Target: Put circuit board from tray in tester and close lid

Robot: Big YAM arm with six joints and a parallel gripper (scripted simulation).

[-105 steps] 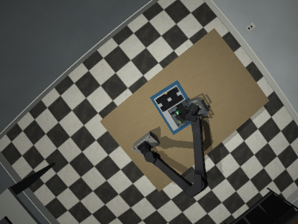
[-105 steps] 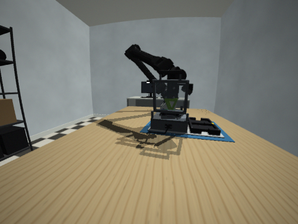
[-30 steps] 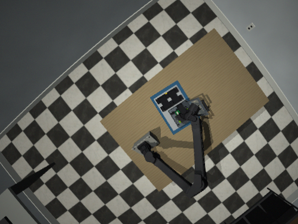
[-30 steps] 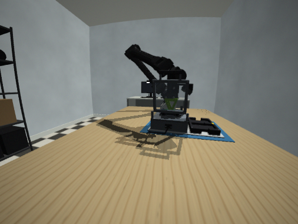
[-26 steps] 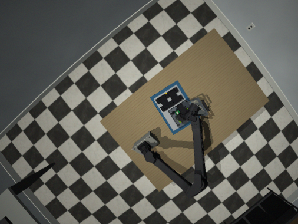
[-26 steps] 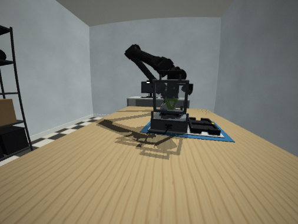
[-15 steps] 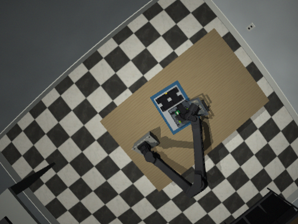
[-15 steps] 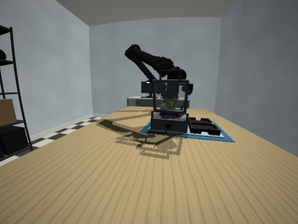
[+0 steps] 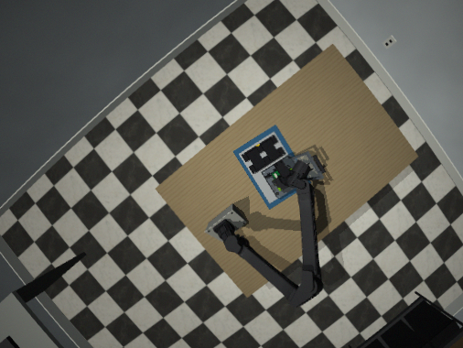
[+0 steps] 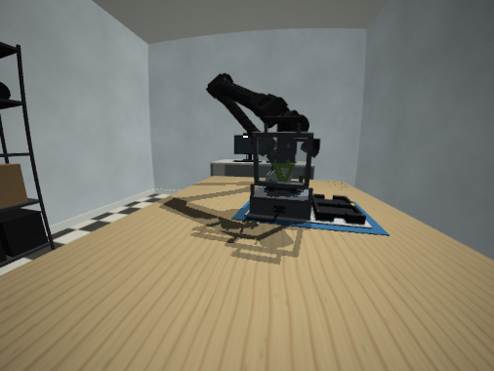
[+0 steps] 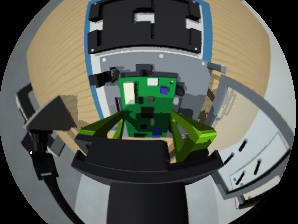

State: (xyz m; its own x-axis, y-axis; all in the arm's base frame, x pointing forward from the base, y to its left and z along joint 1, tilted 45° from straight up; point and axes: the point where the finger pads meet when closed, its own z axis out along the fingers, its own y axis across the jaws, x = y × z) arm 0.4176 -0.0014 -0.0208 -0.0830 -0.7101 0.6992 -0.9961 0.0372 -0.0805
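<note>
The green circuit board lies right at my hand. From my hand the other things lie so: tester plate: 1 cm ahead, 1 cm to the left, 2 cm below; clear lid: 13 cm ahead, 1 cm to the right, 9 cm above.
</note>
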